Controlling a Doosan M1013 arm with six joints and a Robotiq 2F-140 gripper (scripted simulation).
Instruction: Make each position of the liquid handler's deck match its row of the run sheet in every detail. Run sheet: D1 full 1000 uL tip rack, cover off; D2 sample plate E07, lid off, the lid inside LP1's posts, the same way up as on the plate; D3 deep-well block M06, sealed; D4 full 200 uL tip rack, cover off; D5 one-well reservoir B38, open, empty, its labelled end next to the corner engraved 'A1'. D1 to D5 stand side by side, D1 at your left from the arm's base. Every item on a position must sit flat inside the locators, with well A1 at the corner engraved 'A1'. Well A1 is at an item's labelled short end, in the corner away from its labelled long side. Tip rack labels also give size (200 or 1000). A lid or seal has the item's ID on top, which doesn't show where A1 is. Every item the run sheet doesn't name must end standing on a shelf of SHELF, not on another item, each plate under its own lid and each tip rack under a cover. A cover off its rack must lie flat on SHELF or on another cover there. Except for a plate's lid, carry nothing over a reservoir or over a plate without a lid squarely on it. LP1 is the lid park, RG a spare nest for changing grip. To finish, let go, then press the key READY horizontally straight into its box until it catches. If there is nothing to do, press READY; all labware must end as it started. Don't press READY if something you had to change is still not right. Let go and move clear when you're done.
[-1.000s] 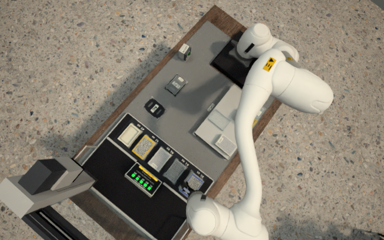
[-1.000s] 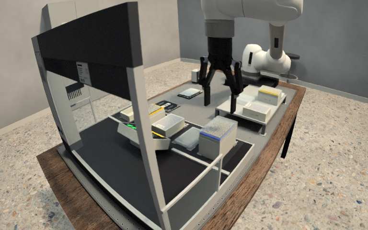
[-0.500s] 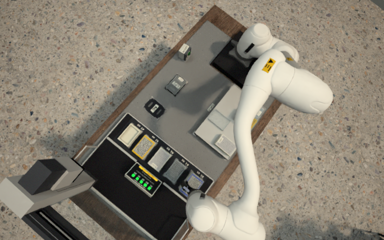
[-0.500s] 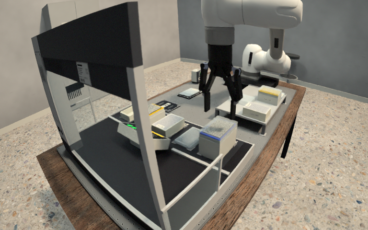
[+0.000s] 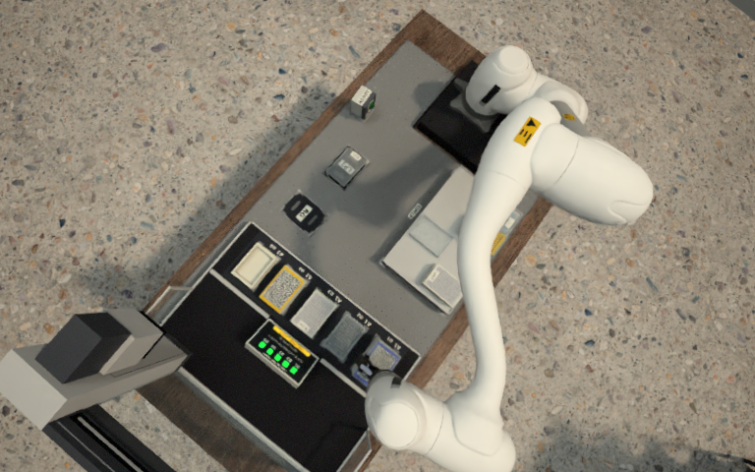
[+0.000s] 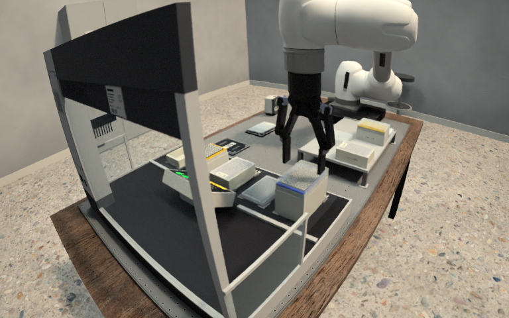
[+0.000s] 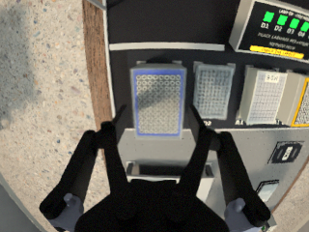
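Now: hand 8 cm above the blue-rimmed tip rack, 1 cm to the left of it and 1 cm past it. Round my hand: clear plate (14 cm below, 12 cm to the right); yellow-rimmed tip rack (38 cm to the right, 11 cm below); handler's frame post (39 cm ahead, 11 cm to the left, 6 cm above).
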